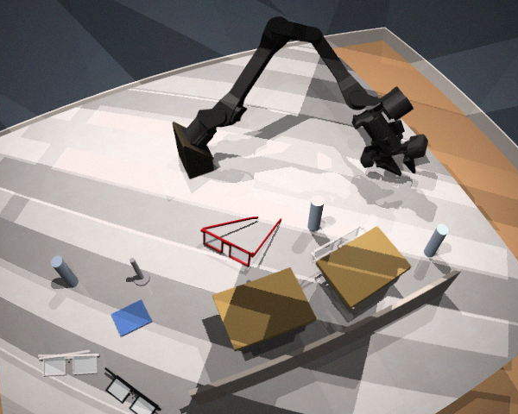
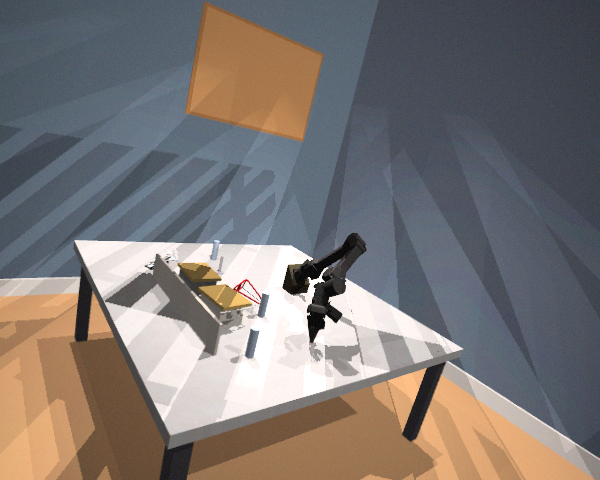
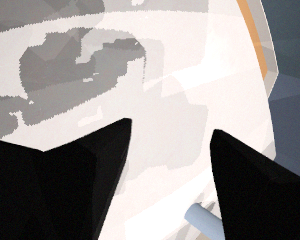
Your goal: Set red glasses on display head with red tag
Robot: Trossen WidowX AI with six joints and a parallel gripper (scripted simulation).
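The post is 100 mm behind my gripper tip, 700 mm to the right of it and 30 mm below it. The rest, counted from my gripper tip: long grey board 260 mm ahead, 420 mm to the right; blue square 20 mm behind, 760 mm to the right, 50 mm below.
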